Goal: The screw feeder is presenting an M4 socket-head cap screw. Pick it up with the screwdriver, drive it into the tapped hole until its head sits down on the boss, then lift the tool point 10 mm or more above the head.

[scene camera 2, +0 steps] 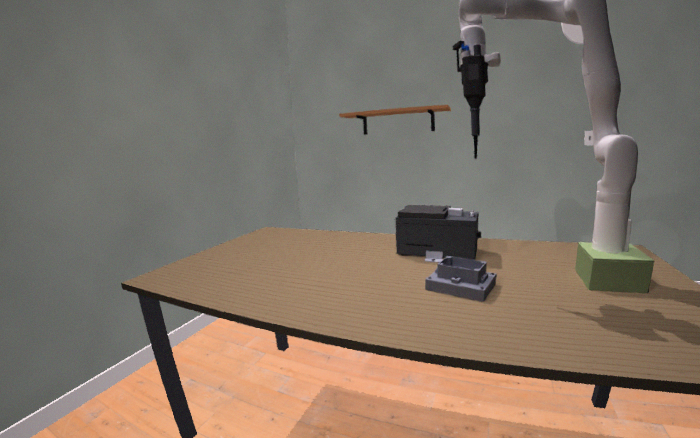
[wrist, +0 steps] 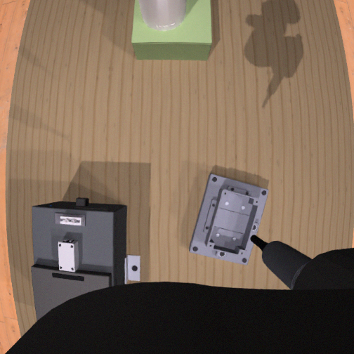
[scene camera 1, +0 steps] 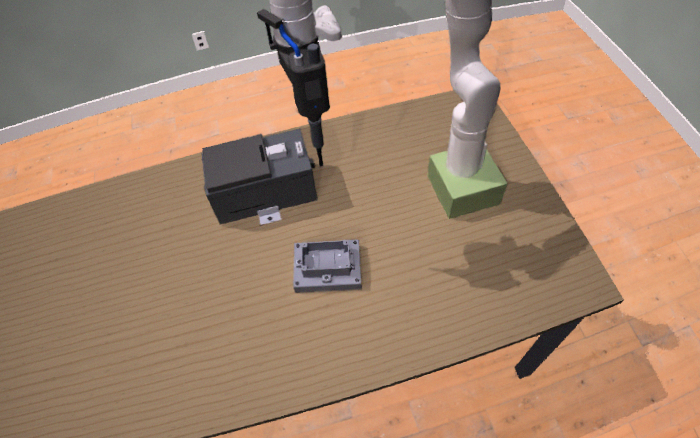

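My screwdriver (scene camera 1: 320,163) (scene camera 2: 475,156) (wrist: 254,239) points down, high above the table. Its dark bit tip looks bare, with no screw visible on it. The dark screw feeder (scene camera 1: 263,175) (scene camera 2: 436,235) (wrist: 80,245) has a small light presenting tab (scene camera 1: 269,216) (scene camera 2: 434,256) (wrist: 134,261) low on its side. A dark round spot shows on the tab; whether it is the screw head is too small to tell. The grey fixture (scene camera 1: 304,286) (scene camera 2: 454,291) (wrist: 200,235) has small side bosses, one (scene camera 1: 326,277) (scene camera 2: 455,279) (wrist: 254,227) on its long side. I cannot tell which boss has the tapped hole.
The arm's green base block (scene camera 1: 467,193) (scene camera 2: 614,273) (wrist: 172,51) stands on the table (scene camera 1: 154,309) (scene camera 2: 309,289) (wrist: 175,125). A wooden wall shelf (scene camera 2: 394,111) shows behind the table. The black tool body covers the bottom of the wrist view.
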